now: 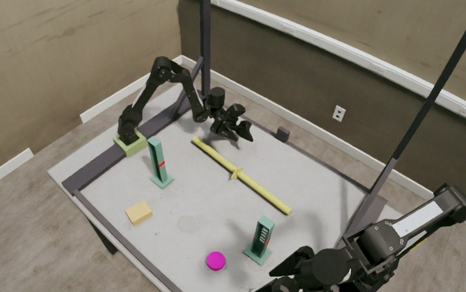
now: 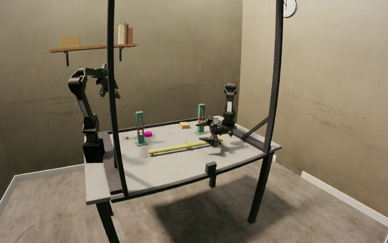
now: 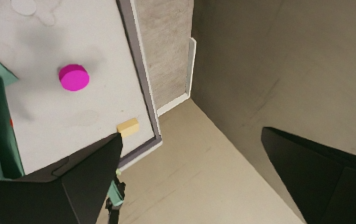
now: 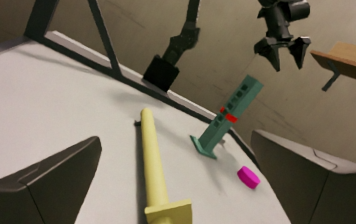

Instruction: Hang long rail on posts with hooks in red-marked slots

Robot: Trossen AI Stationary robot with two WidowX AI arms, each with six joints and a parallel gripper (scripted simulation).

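Right now the long yellow rail is 12 cm below my right hand, 7 cm ahead of it and 5 cm to the left of it. From my right hand the other things lie so: tan block (42 cm ahead, 13 cm to the right, 12 cm below).
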